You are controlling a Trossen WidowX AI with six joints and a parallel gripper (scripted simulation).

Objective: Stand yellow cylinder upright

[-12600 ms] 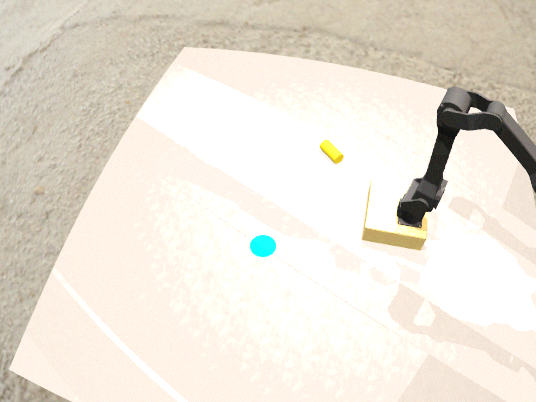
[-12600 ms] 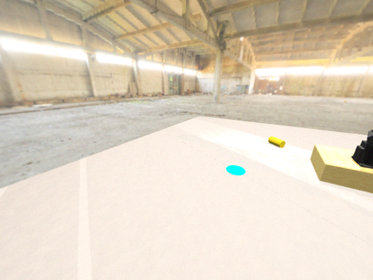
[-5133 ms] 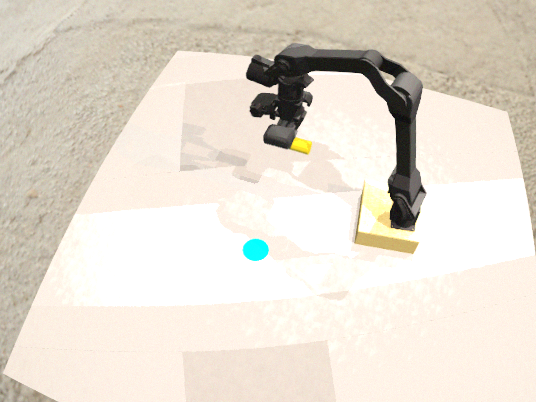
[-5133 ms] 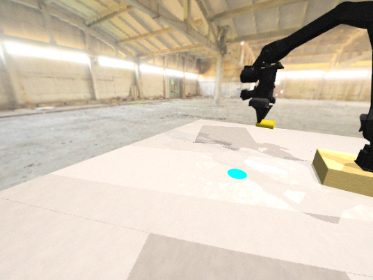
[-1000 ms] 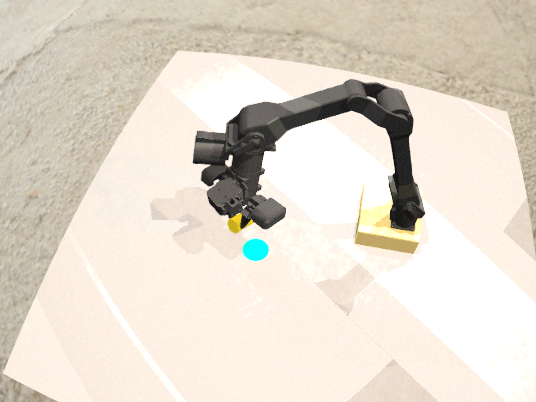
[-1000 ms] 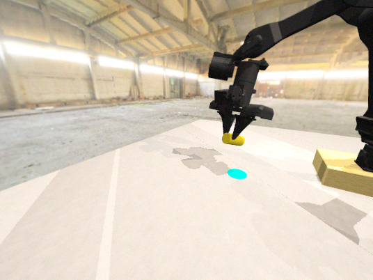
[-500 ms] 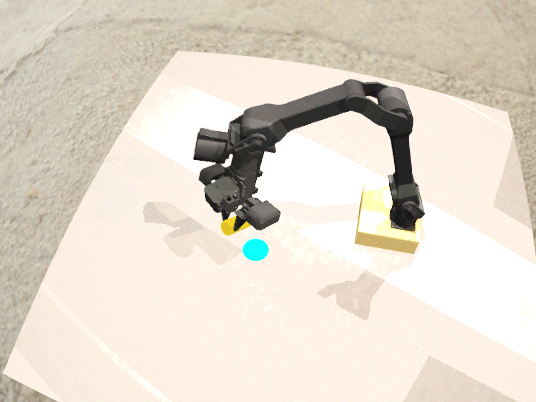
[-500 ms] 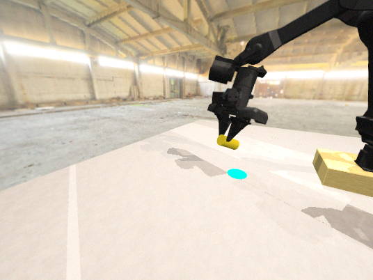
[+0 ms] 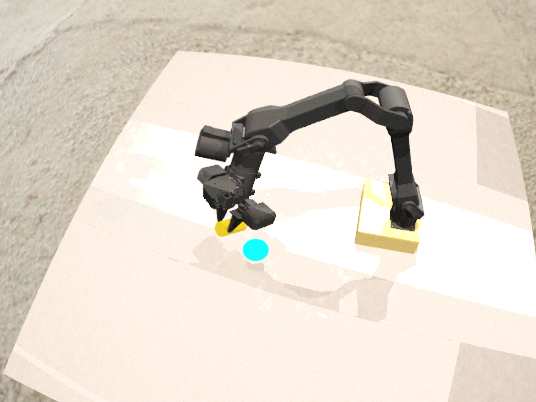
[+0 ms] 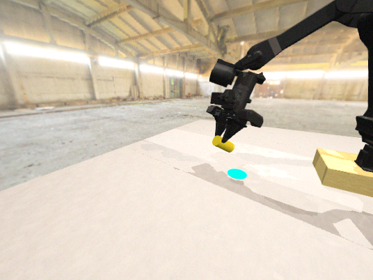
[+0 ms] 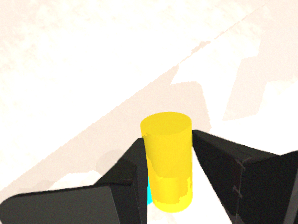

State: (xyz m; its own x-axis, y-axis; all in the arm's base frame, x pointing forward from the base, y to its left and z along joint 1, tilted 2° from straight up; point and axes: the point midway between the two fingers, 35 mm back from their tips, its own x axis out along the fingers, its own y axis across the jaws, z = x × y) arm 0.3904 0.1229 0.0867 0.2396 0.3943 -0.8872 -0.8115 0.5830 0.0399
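My gripper tip is 6 cm past the cyan circle, 2 cm to the left of it and 11 cm above it. Round my gripper tip: yellow tall cylinder: 1 cm behind, 1 cm to the right, 1 cm below.
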